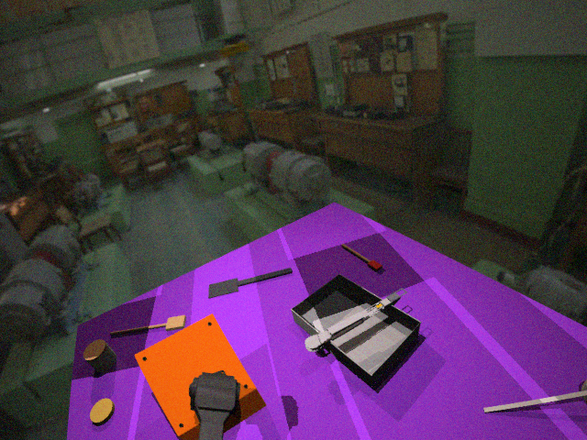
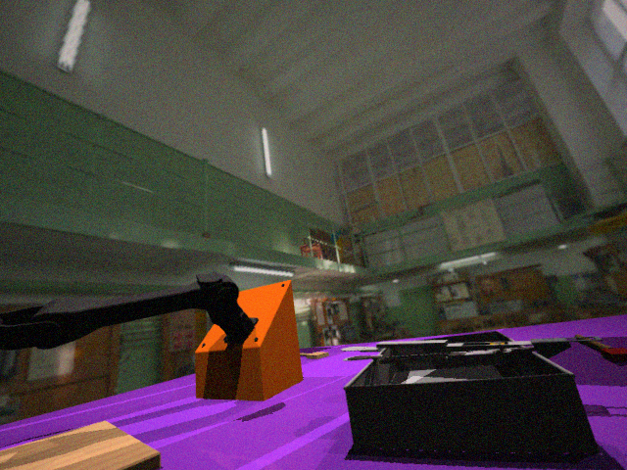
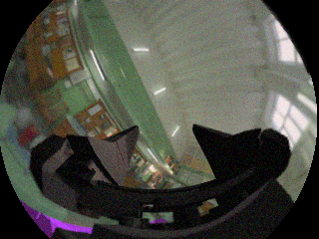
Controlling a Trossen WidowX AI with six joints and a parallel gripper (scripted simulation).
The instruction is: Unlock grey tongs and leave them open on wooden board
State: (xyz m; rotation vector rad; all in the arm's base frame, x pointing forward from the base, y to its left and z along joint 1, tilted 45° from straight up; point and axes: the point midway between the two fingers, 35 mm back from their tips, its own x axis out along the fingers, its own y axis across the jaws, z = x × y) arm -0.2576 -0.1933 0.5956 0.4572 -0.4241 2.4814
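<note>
The roasting tin lies 630 mm ahead of my gripper tip, 600 mm to the left of it and 440 mm below it. The rest, counted from my gripper tip: dark spatula: 1000 mm to the left, 470 mm below, 420 mm ahead; wooden board: 470 mm below, 250 mm ahead, 150 mm to the left; red-headed brush: 850 mm ahead, 820 mm to the left, 470 mm below.
</note>
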